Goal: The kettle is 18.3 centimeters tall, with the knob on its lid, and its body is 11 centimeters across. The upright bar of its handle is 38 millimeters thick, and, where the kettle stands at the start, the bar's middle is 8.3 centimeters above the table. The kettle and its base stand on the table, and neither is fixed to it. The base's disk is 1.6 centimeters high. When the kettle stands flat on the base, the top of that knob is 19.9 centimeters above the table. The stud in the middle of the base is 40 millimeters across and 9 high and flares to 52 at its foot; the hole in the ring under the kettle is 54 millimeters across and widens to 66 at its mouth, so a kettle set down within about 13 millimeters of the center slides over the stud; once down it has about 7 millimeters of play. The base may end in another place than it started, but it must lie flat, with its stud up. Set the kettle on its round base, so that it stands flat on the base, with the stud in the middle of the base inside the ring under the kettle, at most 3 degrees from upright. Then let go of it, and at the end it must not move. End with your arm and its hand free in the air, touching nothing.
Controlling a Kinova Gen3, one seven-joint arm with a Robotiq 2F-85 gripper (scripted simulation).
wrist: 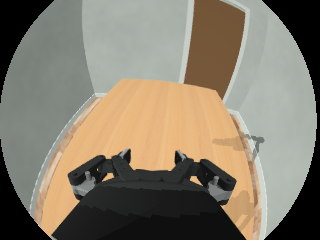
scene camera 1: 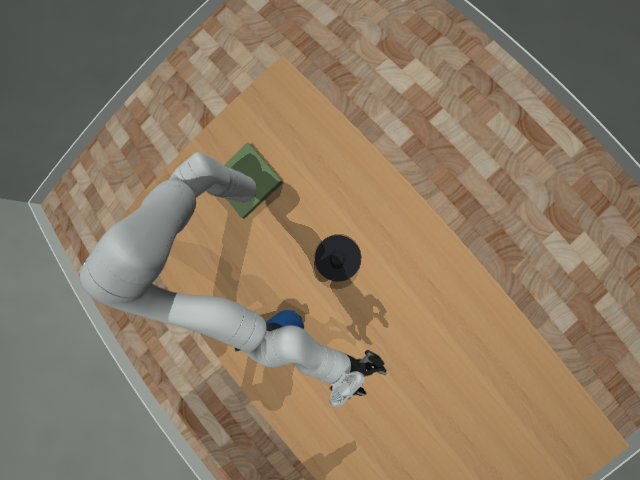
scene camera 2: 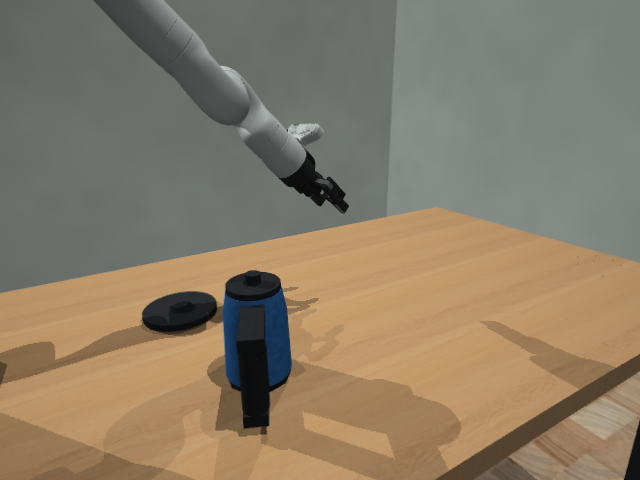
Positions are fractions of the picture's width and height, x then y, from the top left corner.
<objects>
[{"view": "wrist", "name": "my gripper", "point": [0.48, 0.65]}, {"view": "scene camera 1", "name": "black round base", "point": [0.53, 0.54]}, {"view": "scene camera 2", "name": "my gripper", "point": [0.52, 0.43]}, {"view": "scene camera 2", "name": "blue kettle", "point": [0.40, 0.64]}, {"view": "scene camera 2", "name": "black round base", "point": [0.26, 0.66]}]
</objects>
